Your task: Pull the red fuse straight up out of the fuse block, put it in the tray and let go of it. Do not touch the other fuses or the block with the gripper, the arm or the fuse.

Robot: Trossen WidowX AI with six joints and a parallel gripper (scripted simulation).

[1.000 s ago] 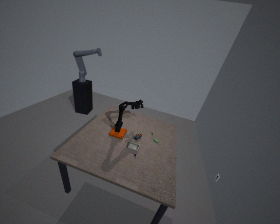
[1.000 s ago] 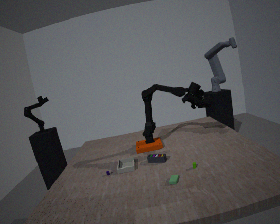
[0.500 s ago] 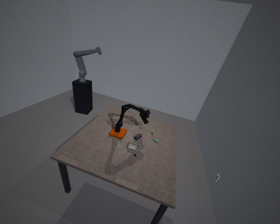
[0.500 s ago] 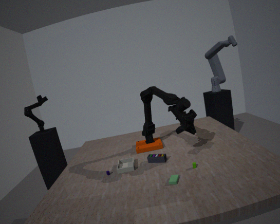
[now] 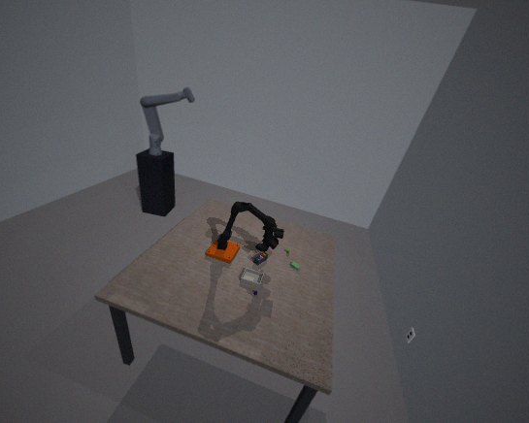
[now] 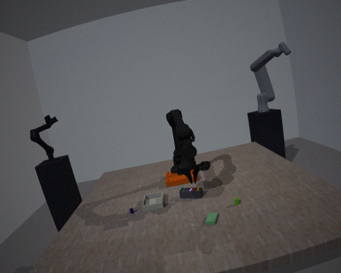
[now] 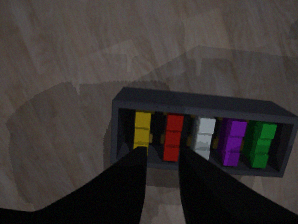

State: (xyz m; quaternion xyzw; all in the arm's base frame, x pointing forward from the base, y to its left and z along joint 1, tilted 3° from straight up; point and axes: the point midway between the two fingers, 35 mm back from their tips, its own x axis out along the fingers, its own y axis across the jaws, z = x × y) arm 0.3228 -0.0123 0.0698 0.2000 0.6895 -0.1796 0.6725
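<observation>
The red fuse is 10 mm behind my gripper tip and 50 mm below it. From my gripper tip the other things lie so: purple fuse: 30 mm behind, 30 mm to the right, 50 mm below; yellow fuse: 10 mm to the left, 50 mm below; white fuse: 20 mm behind, 20 mm to the right, 50 mm below.
</observation>
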